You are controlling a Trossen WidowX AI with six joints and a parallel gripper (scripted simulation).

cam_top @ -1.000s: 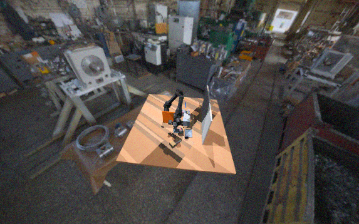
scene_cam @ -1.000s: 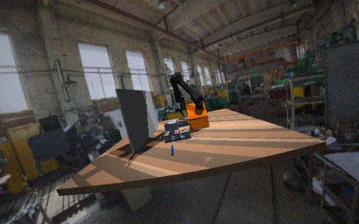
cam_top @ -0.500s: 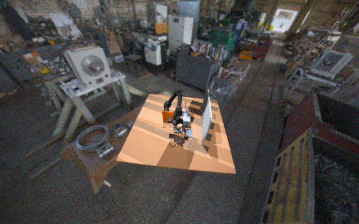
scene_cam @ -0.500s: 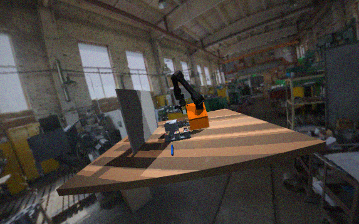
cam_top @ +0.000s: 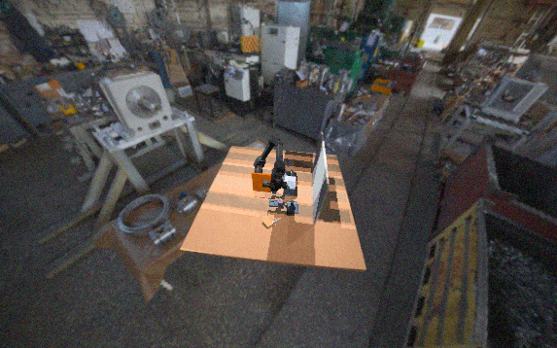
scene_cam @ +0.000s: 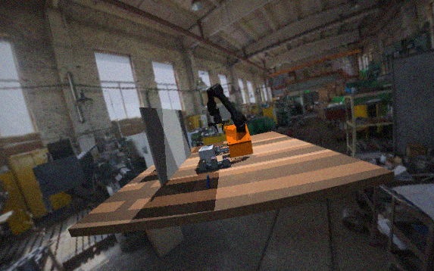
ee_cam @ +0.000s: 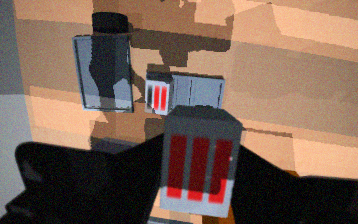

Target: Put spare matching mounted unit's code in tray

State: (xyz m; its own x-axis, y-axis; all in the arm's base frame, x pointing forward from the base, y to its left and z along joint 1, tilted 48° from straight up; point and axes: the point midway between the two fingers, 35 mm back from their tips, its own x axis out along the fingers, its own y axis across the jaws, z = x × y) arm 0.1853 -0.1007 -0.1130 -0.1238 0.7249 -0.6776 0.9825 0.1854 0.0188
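Right now the grey tray is 160 mm ahead of my gripper tip, 10 mm to the left of it and 170 mm below it. From my gripper tip the other things lie so: blue pen (30 mm ahead, 590 mm to the left, 170 mm below); then tall grey panel (340 mm ahead, 220 mm to the left, 50 mm above); then tan piece (200 mm to the right, 160 mm below).
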